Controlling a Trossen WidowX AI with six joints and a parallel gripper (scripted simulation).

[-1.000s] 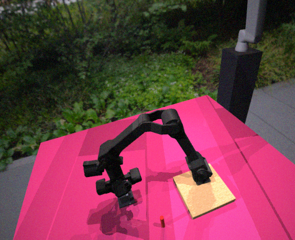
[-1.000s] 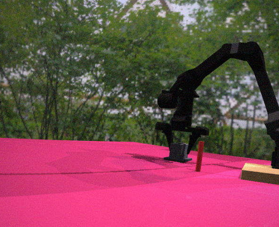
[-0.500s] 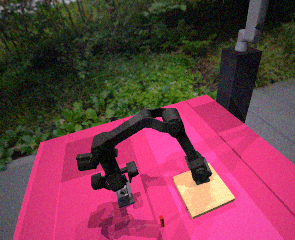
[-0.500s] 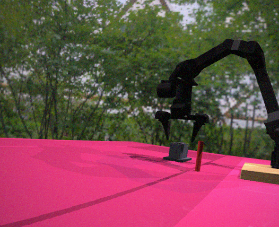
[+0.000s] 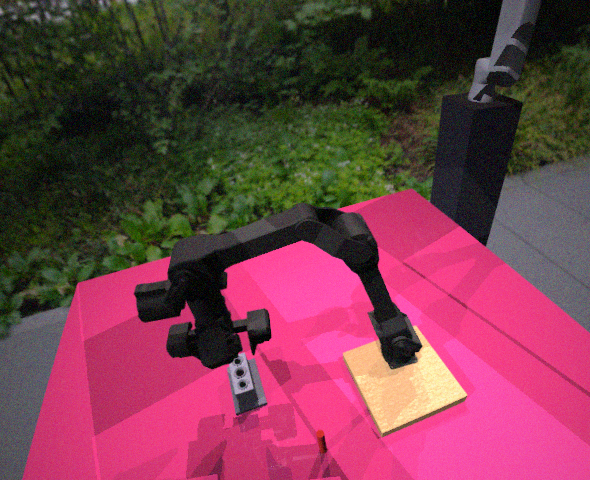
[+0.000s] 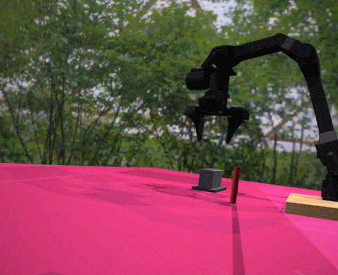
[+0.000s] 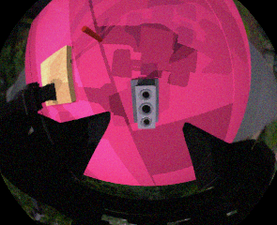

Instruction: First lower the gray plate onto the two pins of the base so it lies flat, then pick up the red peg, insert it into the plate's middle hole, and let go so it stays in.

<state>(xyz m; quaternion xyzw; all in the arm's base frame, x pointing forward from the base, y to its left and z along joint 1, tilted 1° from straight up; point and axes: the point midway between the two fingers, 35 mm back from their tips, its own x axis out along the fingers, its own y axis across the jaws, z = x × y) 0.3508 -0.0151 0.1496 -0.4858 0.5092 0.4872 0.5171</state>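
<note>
The red peg lies 16 cm to the left of my gripper tip, 14 cm behind it and 10 cm below it. Round my gripper tip: gray plate 9 cm below, 2 cm to the right; base 13 cm below, 2 cm to the right.
</note>
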